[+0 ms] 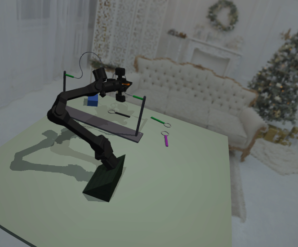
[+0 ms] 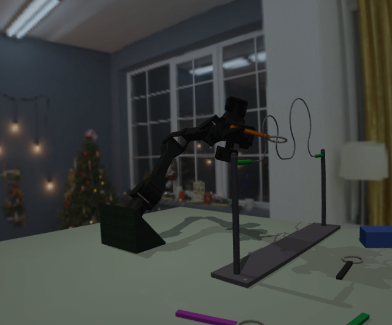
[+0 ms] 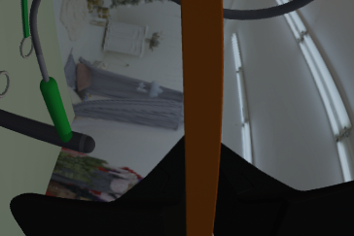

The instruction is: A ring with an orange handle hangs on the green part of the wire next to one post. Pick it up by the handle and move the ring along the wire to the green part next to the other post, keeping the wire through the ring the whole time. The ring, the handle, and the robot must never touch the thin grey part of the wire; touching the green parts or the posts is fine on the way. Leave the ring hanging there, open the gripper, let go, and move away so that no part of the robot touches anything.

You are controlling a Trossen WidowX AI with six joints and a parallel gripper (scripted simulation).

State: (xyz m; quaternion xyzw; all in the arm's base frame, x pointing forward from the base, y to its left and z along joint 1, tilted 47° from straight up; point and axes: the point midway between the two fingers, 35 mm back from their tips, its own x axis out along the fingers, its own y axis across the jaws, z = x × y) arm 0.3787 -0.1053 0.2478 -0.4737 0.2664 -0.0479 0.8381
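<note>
The wire rig is 200 mm to the left of my gripper tip, 130 mm below it and 30 mm ahead of it.
</note>
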